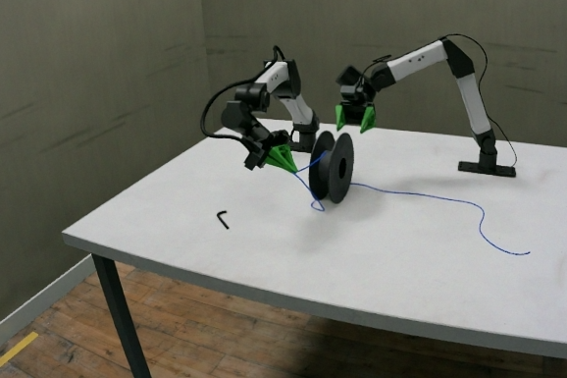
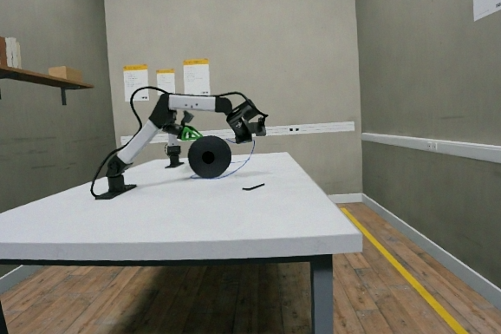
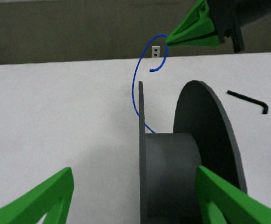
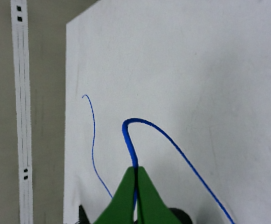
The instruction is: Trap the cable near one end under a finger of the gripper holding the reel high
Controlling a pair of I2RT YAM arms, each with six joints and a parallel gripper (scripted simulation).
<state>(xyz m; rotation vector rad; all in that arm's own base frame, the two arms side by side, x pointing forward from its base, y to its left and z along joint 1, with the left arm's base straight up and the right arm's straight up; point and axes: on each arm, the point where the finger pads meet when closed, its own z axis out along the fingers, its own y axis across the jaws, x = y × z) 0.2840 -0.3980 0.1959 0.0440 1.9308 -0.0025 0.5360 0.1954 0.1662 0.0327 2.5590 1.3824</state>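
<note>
Now: left hand 5 cm short of the dark reel, 3 cm to the left of it and 10 cm above it. Round my left hand: black hex key 26 cm ahead, 28 cm to the right, 19 cm below.
Right now the dark reel is 19 cm behind my right hand, 3 cm to the left of it and 7 cm below it. Also, from my right hand: black hex key 2 cm ahead, 22 cm to the right, 16 cm below.
</note>
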